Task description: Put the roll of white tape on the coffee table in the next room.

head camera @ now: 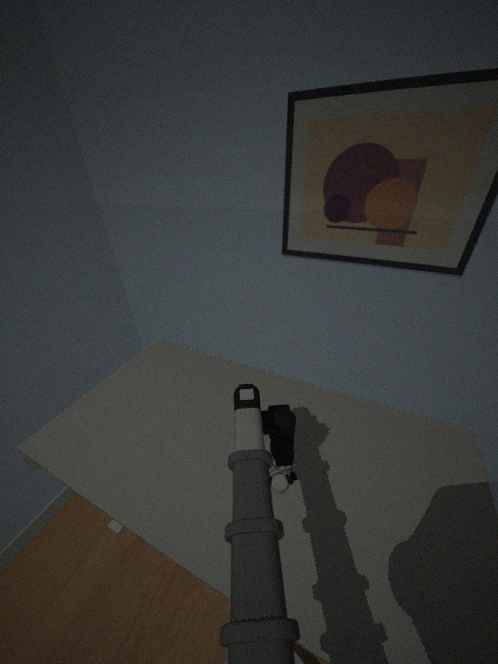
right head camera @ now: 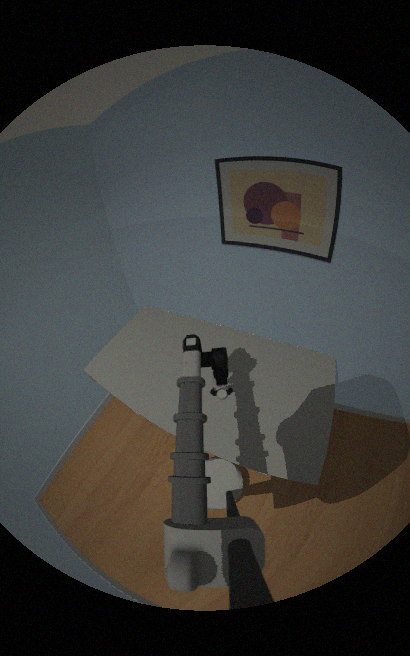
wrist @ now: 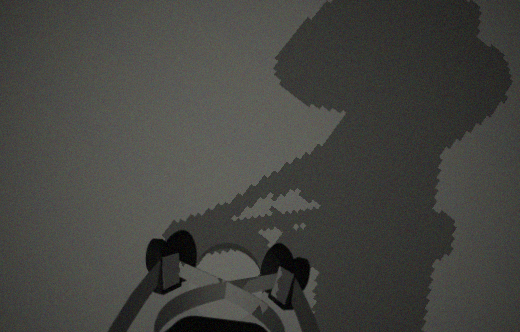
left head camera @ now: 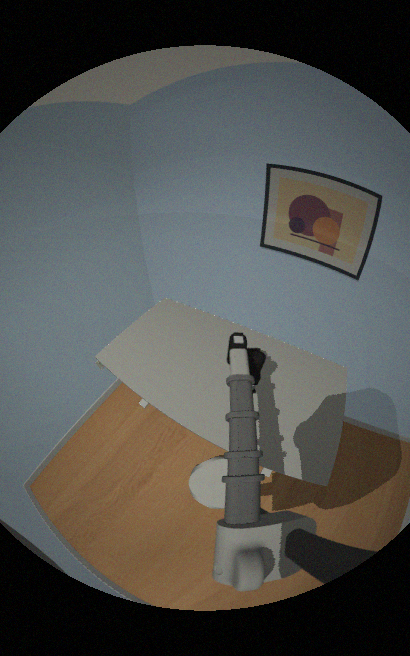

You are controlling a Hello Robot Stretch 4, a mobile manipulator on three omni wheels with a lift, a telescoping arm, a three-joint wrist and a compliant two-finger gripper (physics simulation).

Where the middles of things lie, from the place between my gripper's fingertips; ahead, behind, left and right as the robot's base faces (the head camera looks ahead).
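Scene:
Relative to the roll of white tape (wrist: 228, 261), my hand is 1 cm past it and 1 cm below it. The framed picture (head camera: 390, 173) is 31 cm to the right of my hand, 40 cm ahead of it and 78 cm above it.

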